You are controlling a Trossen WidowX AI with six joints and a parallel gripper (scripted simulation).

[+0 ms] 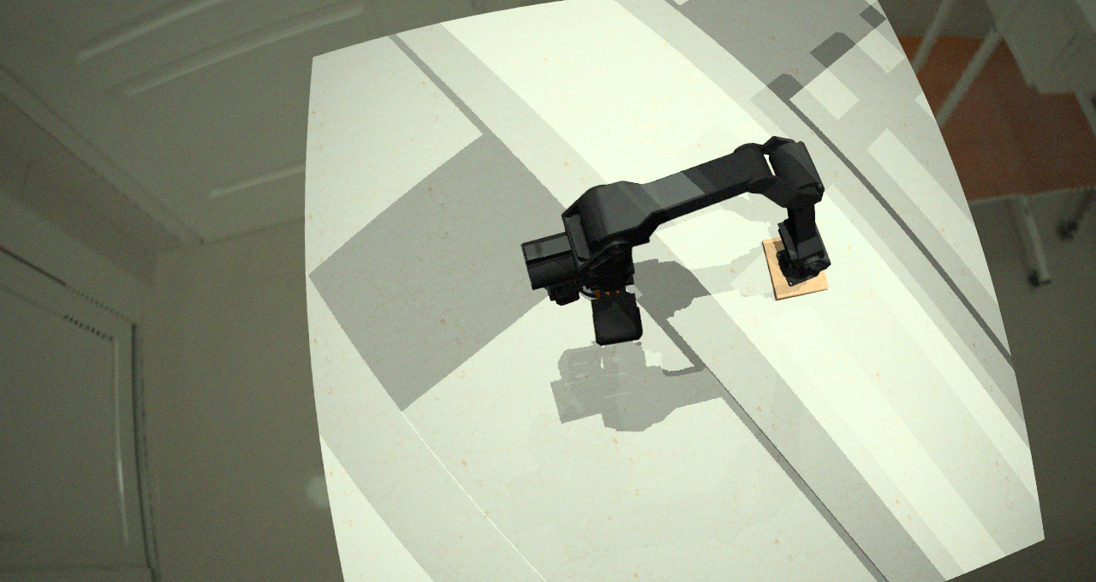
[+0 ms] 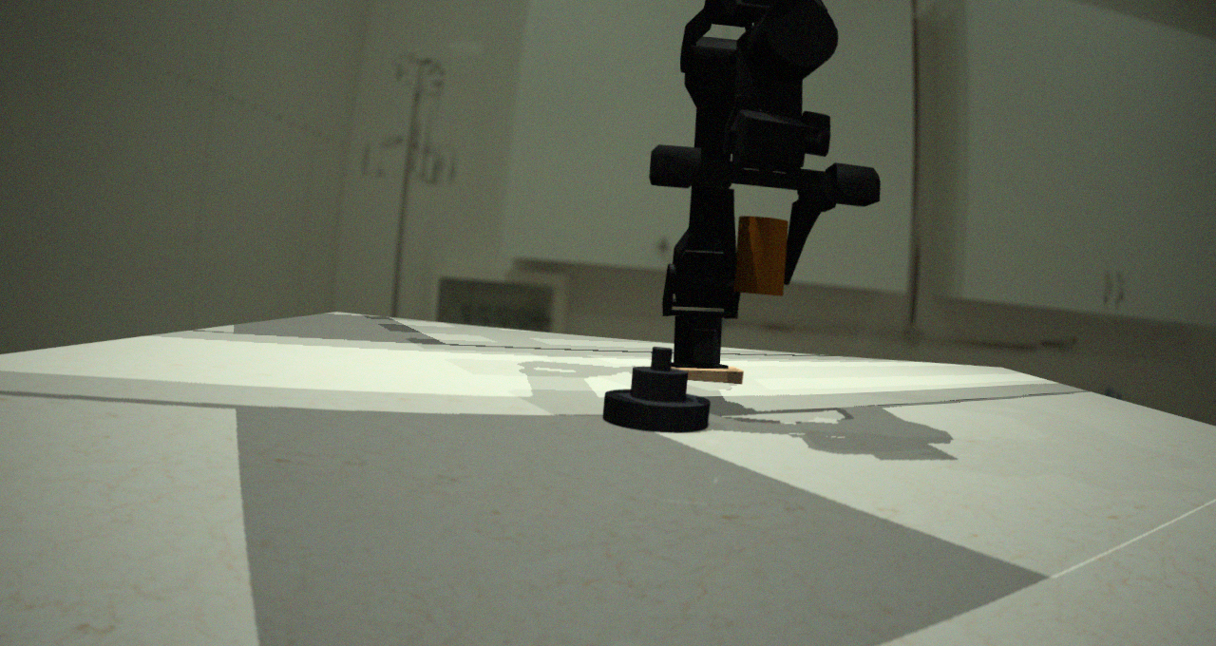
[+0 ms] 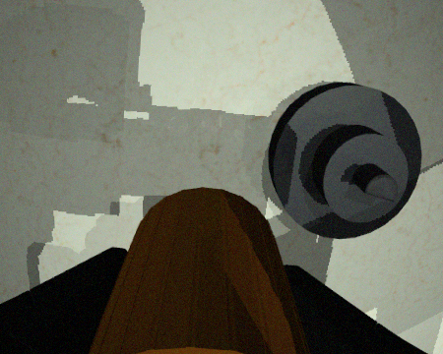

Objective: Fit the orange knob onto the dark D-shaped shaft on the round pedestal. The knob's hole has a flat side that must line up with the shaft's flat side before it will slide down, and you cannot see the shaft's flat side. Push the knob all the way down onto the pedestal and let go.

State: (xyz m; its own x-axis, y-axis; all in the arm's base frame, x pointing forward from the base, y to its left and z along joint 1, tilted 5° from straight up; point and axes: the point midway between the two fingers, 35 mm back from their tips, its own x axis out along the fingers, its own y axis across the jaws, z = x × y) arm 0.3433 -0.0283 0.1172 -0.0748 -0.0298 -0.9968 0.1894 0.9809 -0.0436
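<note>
The pedestal lies 9 cm below my gripper tip and 7 cm to the right of it. The rest, counted from my gripper tip: orange knob 2 cm above.
</note>
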